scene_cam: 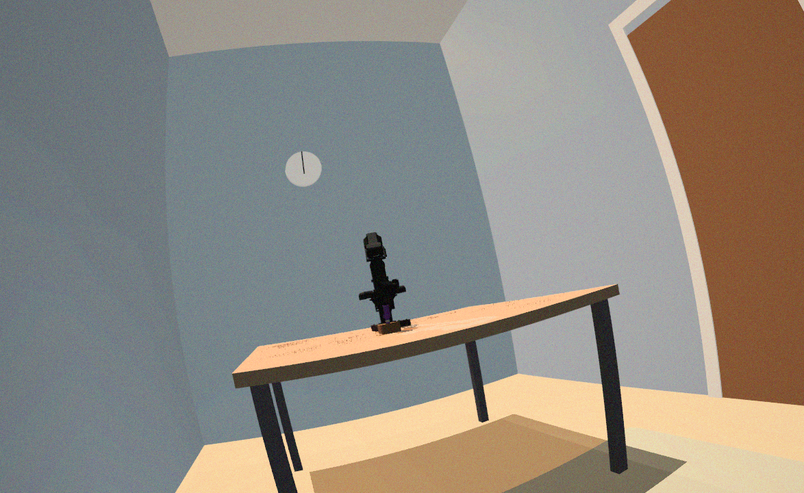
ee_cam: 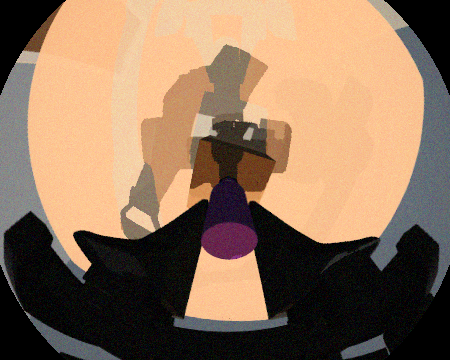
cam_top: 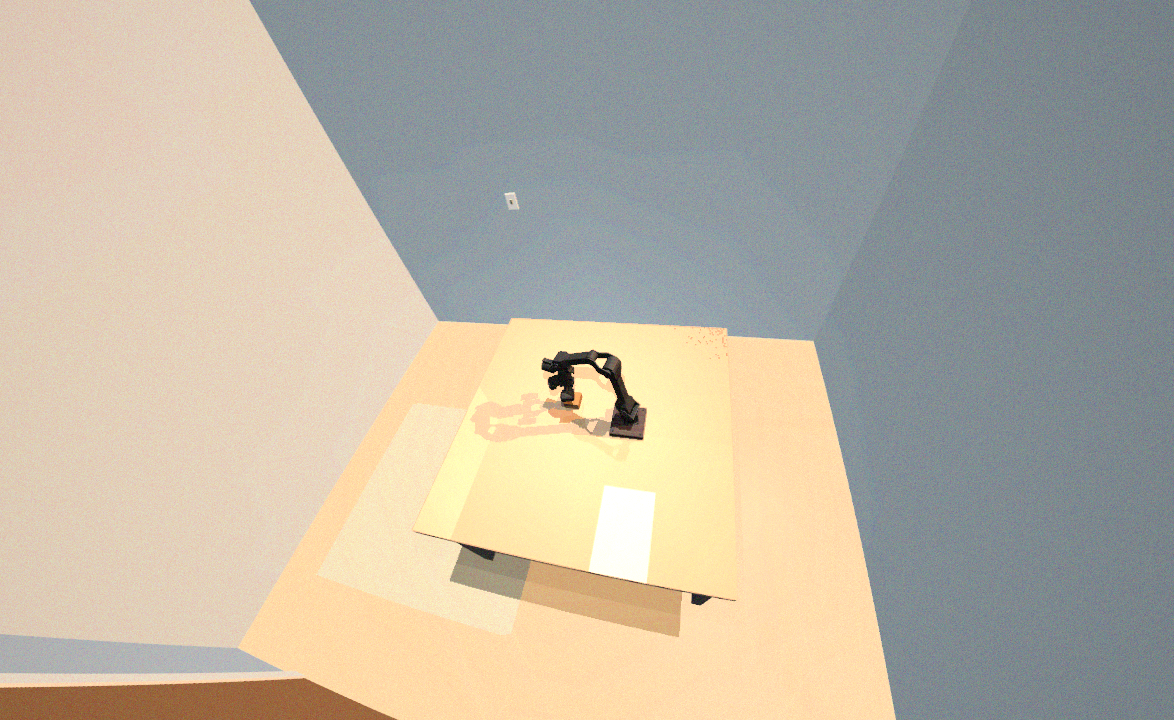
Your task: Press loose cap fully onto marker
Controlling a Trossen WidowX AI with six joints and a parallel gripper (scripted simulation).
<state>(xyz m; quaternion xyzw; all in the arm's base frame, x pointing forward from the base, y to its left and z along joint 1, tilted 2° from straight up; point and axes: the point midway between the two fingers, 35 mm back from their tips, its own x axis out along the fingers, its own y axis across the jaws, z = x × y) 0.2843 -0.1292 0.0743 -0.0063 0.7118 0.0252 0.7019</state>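
The marker is right at my gripper tip. Round my gripper tip: purple cap 10 mm above; then holder block 60 mm below.
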